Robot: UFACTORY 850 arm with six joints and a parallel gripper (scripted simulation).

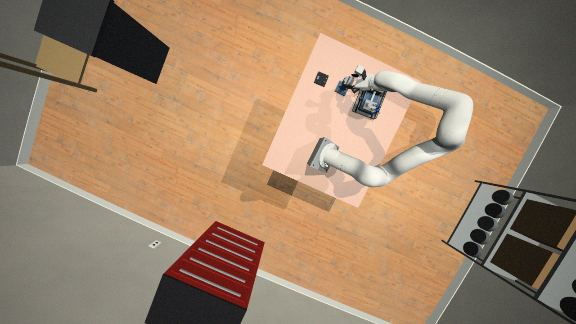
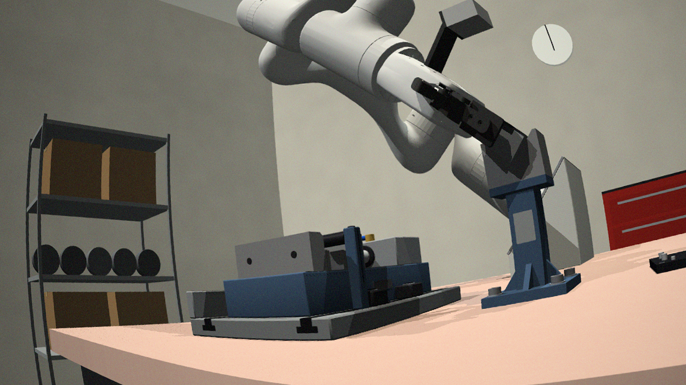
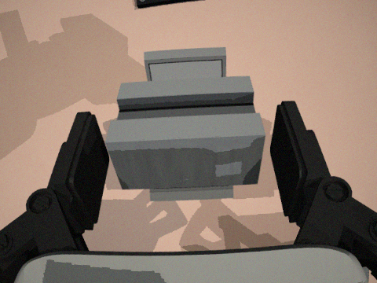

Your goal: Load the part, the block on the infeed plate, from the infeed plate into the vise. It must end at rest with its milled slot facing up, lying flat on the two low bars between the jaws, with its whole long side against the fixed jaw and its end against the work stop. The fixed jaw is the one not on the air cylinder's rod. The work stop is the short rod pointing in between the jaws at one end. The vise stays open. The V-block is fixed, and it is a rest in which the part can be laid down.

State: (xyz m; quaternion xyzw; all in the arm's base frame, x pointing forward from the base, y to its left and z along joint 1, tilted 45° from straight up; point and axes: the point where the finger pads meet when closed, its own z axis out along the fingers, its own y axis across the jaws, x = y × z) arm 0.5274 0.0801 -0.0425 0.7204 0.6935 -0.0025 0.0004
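My hand is 1 cm to the right of the part and 1 cm above it. Round my hand: cylinder rod 1 cm ahead, 21 cm to the right, 9 cm below; then moving jaw 6 cm ahead, 21 cm to the right, 9 cm below; then work stop rod 10 cm ahead, 16 cm to the right, 8 cm below.
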